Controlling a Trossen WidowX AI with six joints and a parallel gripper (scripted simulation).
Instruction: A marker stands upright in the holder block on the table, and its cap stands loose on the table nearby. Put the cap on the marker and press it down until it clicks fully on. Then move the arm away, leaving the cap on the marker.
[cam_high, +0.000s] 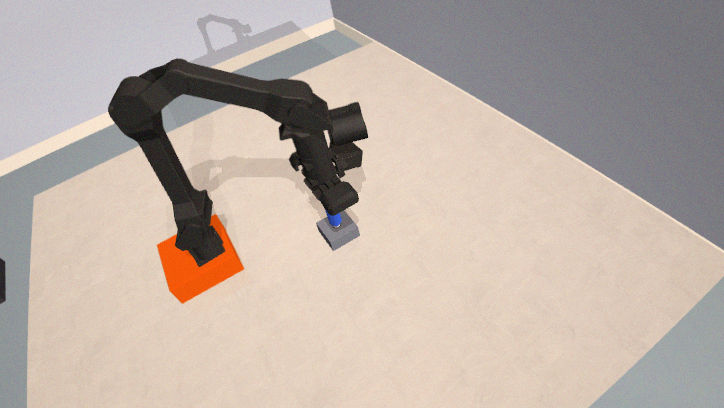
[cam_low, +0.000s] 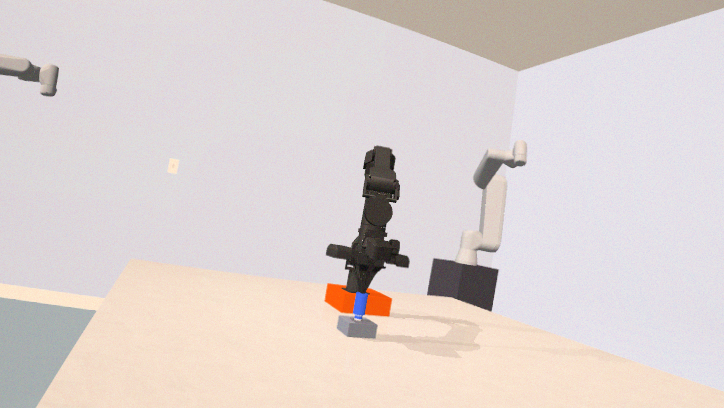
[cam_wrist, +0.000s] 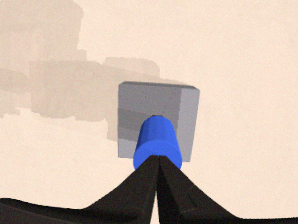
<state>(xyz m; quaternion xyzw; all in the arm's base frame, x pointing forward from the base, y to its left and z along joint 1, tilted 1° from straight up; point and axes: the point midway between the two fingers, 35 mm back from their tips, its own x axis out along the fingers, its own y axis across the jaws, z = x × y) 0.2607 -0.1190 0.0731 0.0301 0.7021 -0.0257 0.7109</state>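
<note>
The blue marker cap is 20 mm below my gripper tip.
</note>
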